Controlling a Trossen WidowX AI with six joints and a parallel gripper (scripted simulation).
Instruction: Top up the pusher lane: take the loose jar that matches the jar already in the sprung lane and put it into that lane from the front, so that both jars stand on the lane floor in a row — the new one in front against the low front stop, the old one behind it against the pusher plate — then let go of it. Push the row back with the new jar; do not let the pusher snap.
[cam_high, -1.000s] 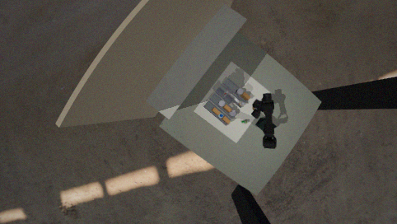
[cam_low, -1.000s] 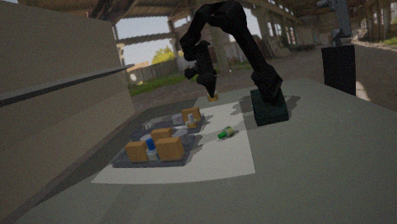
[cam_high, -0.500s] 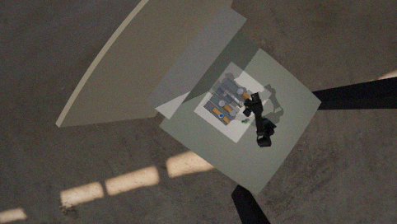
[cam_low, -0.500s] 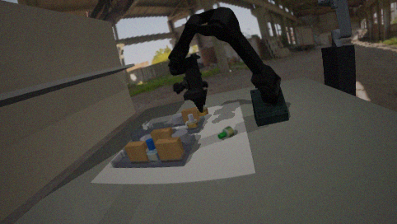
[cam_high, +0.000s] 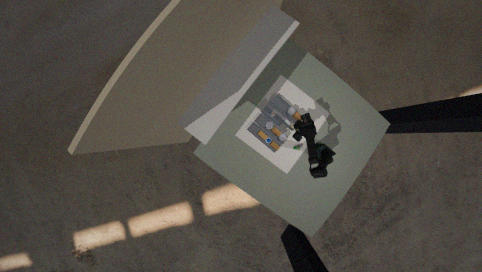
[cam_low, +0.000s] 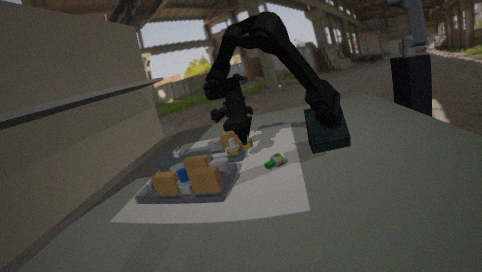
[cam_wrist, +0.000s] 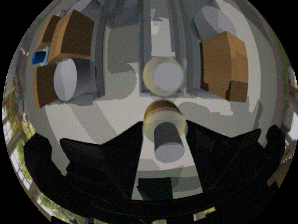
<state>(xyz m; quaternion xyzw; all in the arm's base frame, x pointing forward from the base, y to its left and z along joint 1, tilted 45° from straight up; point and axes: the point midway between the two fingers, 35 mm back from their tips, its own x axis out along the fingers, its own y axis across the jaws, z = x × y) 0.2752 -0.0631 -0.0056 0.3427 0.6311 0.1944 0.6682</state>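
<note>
The green jar is 7 cm behind my gripper tip, 13 cm to the left of it and 4 cm below it. Round my gripper tip: wall panel 66 cm ahead, 7 cm to the right, 34 cm above.
</note>
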